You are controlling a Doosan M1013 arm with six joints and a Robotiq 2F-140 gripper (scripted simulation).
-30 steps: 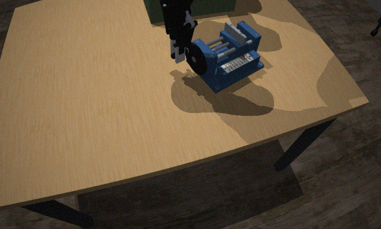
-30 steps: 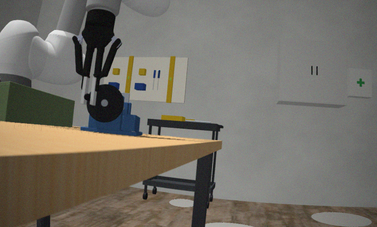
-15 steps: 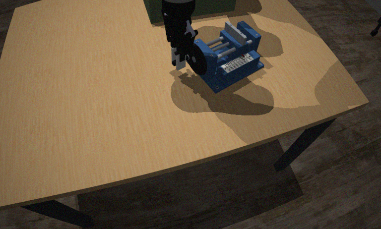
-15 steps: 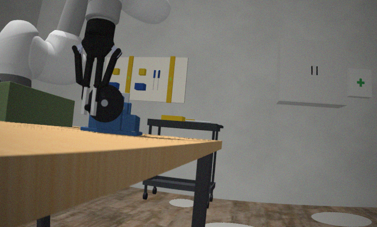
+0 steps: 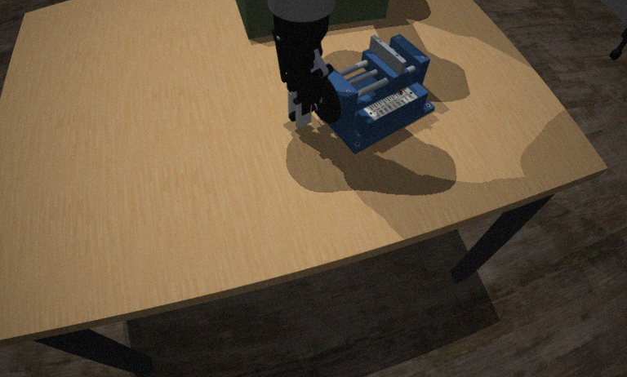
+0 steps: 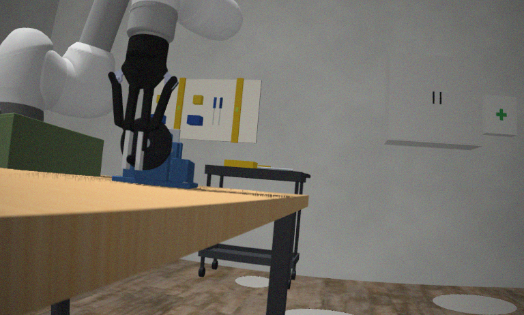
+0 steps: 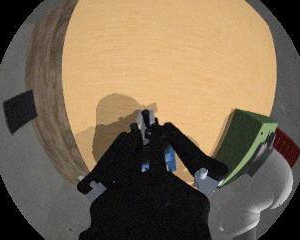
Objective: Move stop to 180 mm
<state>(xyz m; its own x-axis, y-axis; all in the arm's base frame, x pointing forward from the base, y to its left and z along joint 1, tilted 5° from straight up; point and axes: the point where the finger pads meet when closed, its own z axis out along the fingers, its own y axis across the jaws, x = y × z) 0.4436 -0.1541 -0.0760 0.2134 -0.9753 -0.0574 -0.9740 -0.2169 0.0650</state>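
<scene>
Right now the handwheel is 2 cm to the left of my hand and 1 cm below it. Also, from my hand: stop plate: 18 cm to the left, 3 cm above, 1 cm behind.
</scene>
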